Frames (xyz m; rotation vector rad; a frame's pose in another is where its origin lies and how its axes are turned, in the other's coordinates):
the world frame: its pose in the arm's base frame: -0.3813 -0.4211 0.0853 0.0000 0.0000 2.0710
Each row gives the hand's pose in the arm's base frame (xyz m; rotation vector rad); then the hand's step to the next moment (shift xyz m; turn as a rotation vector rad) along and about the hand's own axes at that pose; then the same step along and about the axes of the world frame.
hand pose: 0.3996 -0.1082 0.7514 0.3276 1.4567 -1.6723
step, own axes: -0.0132 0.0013 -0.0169 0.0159 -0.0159 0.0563
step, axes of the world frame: 0.0169 -0.0128 0.0034 -0.0502 0.0302 0.0156
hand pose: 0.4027 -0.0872 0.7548 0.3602 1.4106 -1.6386
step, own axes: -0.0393 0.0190 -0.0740 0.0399 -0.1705 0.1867
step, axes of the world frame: 0.0690 -0.0509 -0.0061 -0.1287 0.1755 0.1347
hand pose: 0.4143 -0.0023 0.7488 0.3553 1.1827 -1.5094
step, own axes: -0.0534 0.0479 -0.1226 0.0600 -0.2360 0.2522
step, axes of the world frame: 0.1131 -0.0774 -0.0375 -0.1743 0.2452 0.1801
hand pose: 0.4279 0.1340 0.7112 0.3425 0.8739 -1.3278
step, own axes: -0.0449 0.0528 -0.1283 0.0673 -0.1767 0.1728
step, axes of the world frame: 0.1128 -0.0664 -0.0643 -0.1318 0.1910 0.1084
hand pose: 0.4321 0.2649 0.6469 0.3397 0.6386 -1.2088
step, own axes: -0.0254 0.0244 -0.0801 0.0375 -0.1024 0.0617
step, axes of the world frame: 0.0657 -0.0309 -0.0488 -0.0512 0.1093 0.0338
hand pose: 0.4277 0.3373 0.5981 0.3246 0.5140 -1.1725
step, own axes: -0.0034 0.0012 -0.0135 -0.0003 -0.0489 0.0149
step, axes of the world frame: 0.0100 -0.0023 -0.0095 -0.0014 0.0492 0.0138
